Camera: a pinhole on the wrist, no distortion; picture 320 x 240 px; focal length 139.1 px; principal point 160.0 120.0 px. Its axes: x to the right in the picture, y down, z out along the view. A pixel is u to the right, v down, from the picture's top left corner.
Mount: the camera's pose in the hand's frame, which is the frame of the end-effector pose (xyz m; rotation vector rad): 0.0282 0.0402 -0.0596 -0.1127 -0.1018 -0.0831
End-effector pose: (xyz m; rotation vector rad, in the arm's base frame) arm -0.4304 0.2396 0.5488 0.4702 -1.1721 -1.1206
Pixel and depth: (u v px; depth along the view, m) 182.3 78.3 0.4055
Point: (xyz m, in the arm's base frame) -0.7722 0.2723 0.6748
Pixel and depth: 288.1 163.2 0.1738
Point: -0.5013 0.1587 0.7598
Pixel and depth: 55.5 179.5 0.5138
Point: -0.6084 0.8139 0.7817
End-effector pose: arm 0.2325 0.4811 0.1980 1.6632 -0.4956 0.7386
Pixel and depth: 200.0 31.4 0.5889
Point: 0.6117 -0.0164 0.0150
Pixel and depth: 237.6 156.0 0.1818
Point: 0.2720 0.3446 0.3357
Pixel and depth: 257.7 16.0 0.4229
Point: 0.6649 0.1401 0.1565
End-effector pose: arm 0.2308 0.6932 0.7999 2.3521 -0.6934 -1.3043
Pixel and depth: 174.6 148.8 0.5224
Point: -0.1866 0.4696 0.6503
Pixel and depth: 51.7 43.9 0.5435
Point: -0.3428 1.0582 0.7999
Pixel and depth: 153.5 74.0 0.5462
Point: -0.2079 0.7535 0.5536
